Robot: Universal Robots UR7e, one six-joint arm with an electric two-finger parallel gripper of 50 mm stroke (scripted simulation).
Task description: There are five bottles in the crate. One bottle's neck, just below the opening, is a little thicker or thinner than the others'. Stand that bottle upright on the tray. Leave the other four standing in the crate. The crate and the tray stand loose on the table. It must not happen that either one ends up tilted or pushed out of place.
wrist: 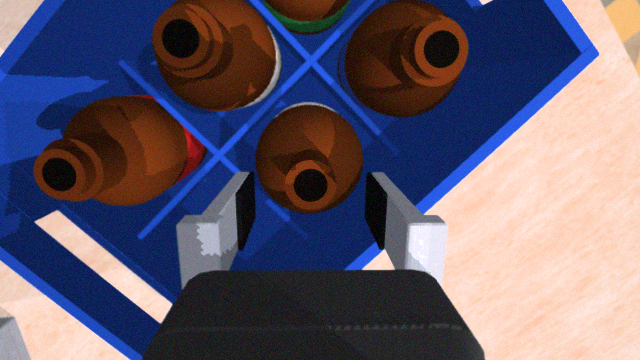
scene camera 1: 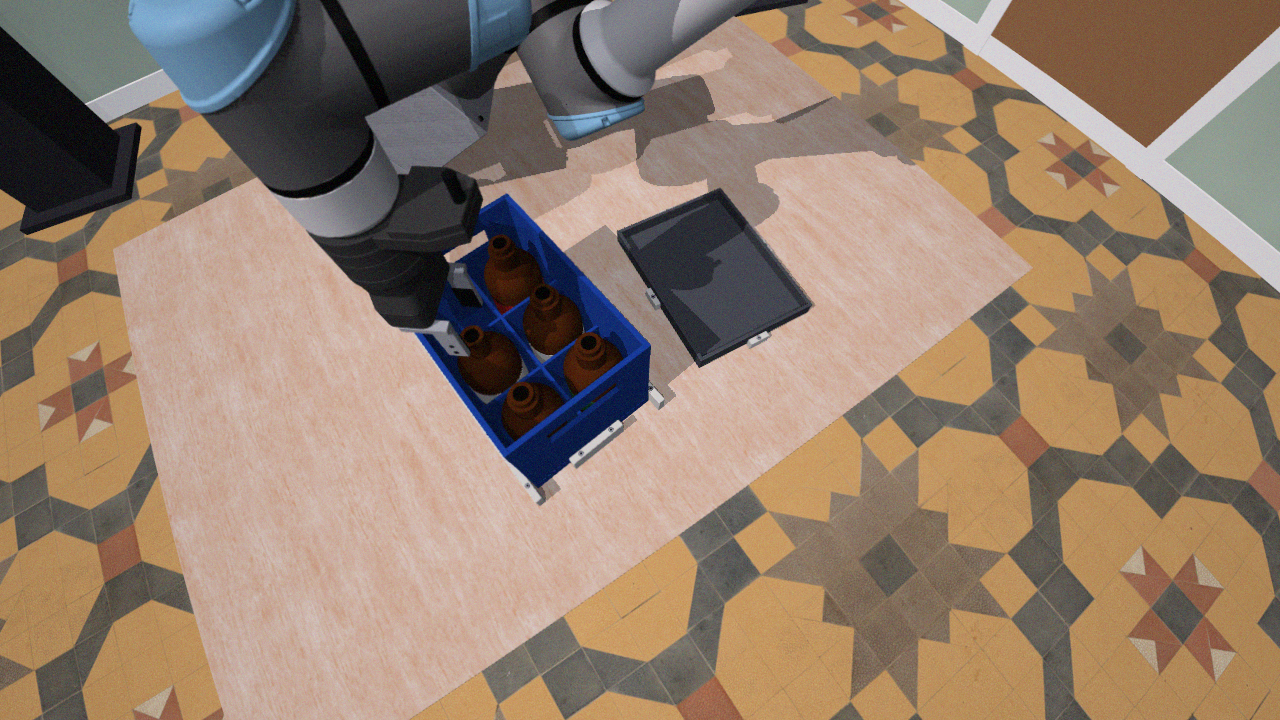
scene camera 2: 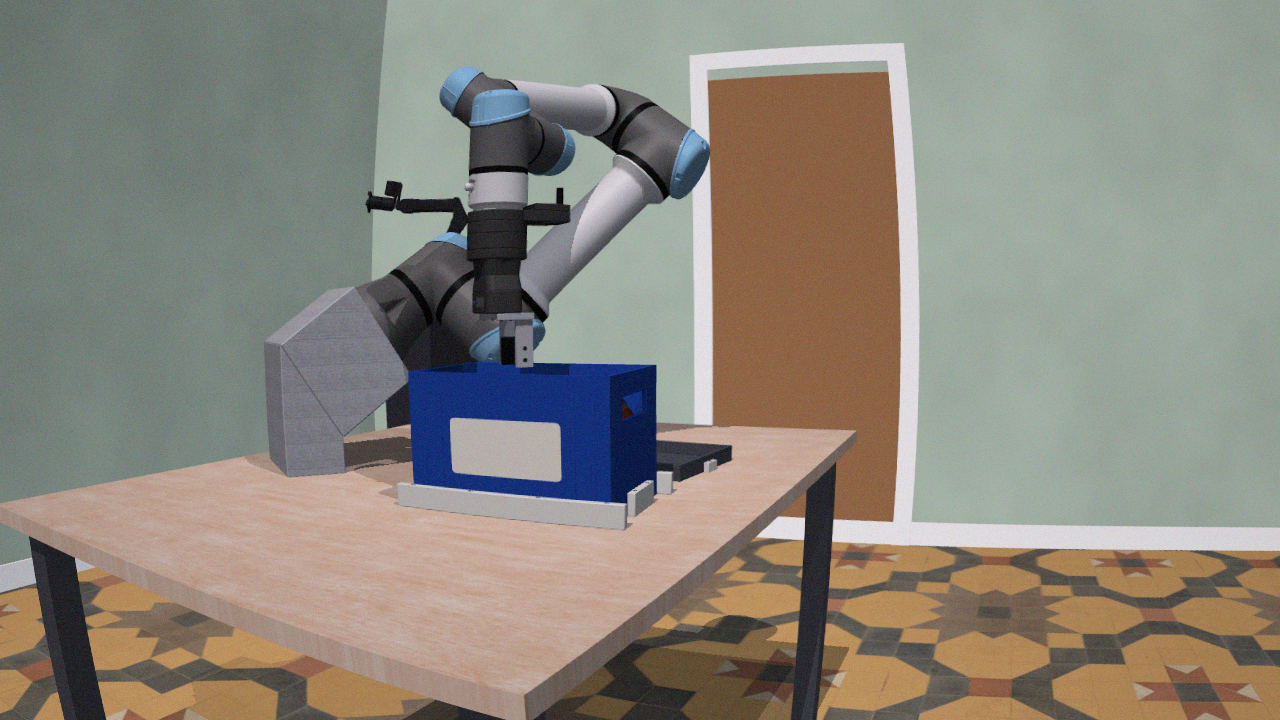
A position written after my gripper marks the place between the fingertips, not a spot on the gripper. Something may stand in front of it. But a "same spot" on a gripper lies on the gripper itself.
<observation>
My gripper shows in the wrist view [310,195], in scene camera 1 and in scene camera 2. A dark tray shows in scene camera 1 and in scene camera 2; in the wrist view it is out of frame. One and the same spot on my gripper: [scene camera 1: 454,344] is [scene camera 2: 528,343]. The same spot on the dark tray: [scene camera 2: 685,459] is [scene camera 1: 759,292].
</observation>
